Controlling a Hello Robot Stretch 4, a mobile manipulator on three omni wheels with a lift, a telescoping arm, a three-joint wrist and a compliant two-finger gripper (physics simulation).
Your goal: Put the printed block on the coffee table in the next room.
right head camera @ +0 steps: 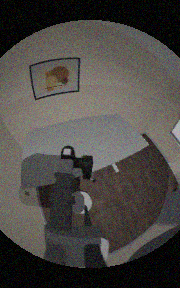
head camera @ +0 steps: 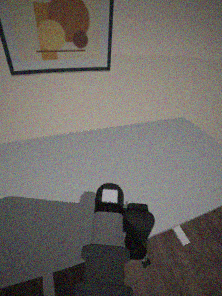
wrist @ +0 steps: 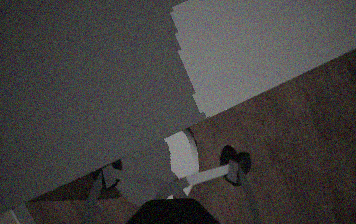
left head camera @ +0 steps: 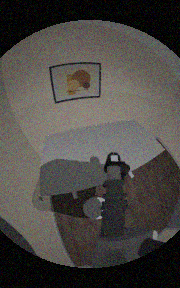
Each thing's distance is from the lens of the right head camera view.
pale grey table [right head camera: 109,138]: 0.87 m
framed picture [right head camera: 54,76]: 0.97 m
The marked spots on the pale grey table and the framed picture are 0.94 m apart.
